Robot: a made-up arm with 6 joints.
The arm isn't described. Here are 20 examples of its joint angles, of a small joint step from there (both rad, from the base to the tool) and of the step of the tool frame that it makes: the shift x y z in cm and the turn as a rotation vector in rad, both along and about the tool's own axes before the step.
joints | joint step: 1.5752 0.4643 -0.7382 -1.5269 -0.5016 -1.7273 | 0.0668 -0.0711 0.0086 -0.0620 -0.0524 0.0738
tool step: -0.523 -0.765 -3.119 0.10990 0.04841 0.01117
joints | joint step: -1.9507 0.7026 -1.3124 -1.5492 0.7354 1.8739 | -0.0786 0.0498 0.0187 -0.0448 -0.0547 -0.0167
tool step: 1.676 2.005 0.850 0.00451 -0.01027 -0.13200
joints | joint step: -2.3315 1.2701 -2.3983 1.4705 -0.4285 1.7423 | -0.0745 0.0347 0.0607 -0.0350 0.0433 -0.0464
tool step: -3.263 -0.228 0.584 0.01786 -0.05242 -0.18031
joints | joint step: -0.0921 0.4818 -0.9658 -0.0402 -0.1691 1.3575 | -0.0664 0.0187 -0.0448 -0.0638 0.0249 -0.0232
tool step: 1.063 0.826 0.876 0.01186 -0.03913 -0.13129
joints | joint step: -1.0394 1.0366 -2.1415 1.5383 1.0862 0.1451 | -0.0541 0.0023 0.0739 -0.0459 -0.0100 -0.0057
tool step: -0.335 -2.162 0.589 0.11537 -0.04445 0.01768
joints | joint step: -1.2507 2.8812 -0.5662 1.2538 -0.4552 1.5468 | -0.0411 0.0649 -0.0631 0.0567 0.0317 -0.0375
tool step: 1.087 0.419 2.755 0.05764 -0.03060 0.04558
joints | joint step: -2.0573 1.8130 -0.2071 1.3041 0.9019 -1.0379 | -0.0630 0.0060 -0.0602 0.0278 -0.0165 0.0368
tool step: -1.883 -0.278 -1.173 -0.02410 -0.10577 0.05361
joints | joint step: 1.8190 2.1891 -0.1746 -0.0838 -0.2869 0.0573 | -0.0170 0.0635 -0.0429 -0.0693 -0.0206 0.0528
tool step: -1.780 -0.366 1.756 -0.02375 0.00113 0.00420
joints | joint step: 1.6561 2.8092 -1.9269 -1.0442 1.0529 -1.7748 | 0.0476 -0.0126 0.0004 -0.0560 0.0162 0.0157
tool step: -0.127 -0.980 -2.434 0.00398 0.07802 -0.03276
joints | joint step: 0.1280 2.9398 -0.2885 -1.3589 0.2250 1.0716 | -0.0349 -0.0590 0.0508 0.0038 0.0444 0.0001
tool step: 2.606 -0.730 -0.826 0.01059 0.01016 0.02282
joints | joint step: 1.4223 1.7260 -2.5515 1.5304 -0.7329 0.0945 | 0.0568 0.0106 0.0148 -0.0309 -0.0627 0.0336
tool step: 0.747 -1.028 -0.718 0.02324 -0.02879 0.02723
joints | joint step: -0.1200 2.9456 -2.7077 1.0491 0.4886 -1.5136 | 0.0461 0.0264 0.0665 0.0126 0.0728 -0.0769
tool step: 1.479 4.292 1.791 -0.15697 0.05185 -0.04429
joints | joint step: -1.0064 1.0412 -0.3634 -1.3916 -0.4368 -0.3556 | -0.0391 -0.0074 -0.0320 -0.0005 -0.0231 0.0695
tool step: -0.007 -0.736 -0.144 0.04594 0.01766 0.06874
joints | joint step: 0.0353 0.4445 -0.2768 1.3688 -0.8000 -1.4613 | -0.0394 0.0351 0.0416 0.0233 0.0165 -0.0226
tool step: 0.395 1.027 0.009 0.01504 0.07691 -0.06180
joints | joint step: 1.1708 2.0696 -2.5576 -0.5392 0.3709 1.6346 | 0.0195 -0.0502 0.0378 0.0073 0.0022 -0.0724
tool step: -0.310 1.977 -1.627 -0.01640 0.01417 -0.05841
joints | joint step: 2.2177 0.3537 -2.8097 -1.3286 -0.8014 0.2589 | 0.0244 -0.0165 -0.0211 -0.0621 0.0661 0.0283
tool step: 0.737 -1.784 -0.811 0.01689 0.07643 -0.03529
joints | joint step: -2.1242 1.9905 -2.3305 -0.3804 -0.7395 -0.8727 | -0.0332 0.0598 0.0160 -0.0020 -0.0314 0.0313
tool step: 2.503 3.173 -1.389 -0.04449 0.02559 0.02045
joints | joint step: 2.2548 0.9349 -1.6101 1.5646 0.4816 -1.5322 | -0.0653 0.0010 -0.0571 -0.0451 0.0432 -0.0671
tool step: -0.826 0.689 0.319 0.00438 -0.00387 -0.17364
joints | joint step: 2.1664 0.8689 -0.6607 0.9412 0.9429 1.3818 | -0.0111 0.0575 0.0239 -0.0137 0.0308 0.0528
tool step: -0.315 1.130 1.075 0.07773 -0.03908 0.10482
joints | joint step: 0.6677 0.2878 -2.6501 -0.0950 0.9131 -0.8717 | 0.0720 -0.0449 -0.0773 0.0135 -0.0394 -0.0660
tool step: 1.685 -4.658 -3.247 0.12222 -0.09676 0.02280
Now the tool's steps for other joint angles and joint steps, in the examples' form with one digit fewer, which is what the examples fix.
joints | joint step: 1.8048 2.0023 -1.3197 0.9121 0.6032 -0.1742 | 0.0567 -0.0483 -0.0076 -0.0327 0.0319 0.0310
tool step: 2.15 2.36 -1.22 -0.0283 0.0302 -0.0631
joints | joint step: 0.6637 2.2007 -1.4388 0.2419 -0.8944 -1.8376 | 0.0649 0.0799 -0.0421 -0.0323 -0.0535 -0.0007
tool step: -4.13 2.77 0.76 0.0272 -0.0787 -0.0133
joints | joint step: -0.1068 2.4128 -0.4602 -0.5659 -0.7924 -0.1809 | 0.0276 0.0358 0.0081 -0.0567 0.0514 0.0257
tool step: 0.65 1.18 1.36 -0.0846 0.0795 -0.0219
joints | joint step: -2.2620 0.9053 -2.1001 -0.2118 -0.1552 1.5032 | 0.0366 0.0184 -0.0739 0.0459 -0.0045 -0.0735
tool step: -0.91 0.45 0.49 -0.0590 -0.0201 0.0066
